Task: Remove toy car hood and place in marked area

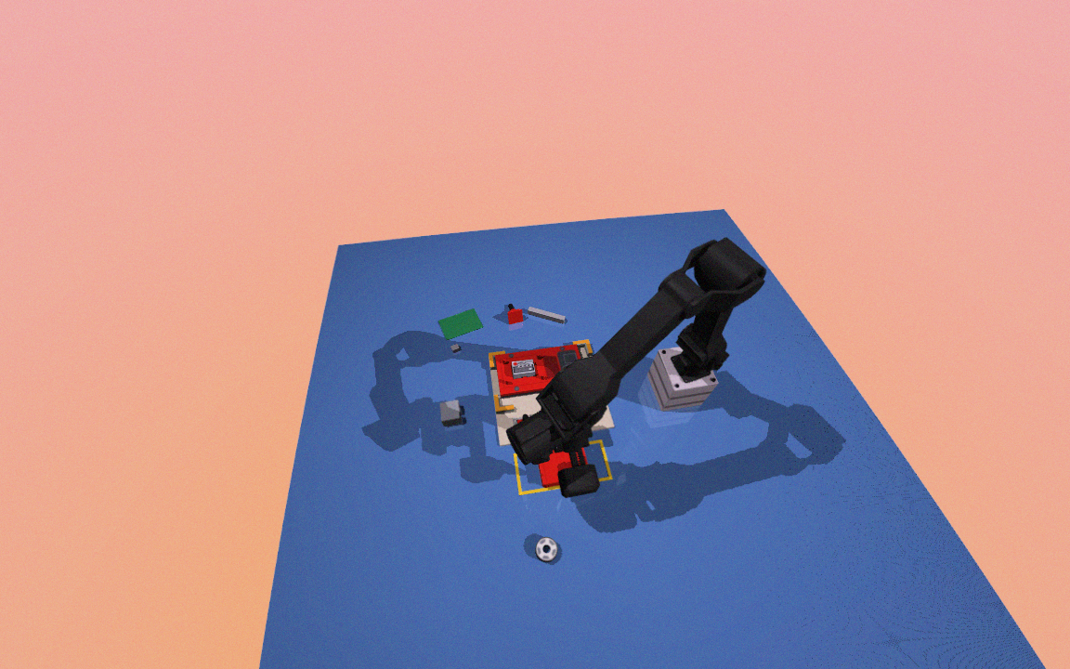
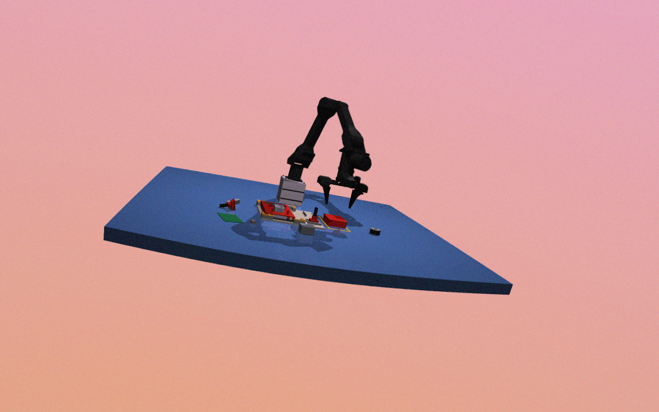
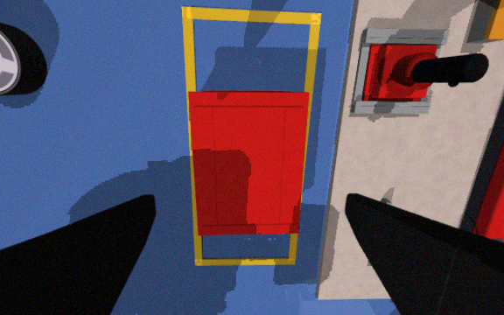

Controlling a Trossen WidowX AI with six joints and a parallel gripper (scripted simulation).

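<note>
My gripper tip is 50 mm above the hood. Also, from my gripper tip: green plate 120 mm ahead, 430 mm to the right, 70 mm below.
</note>
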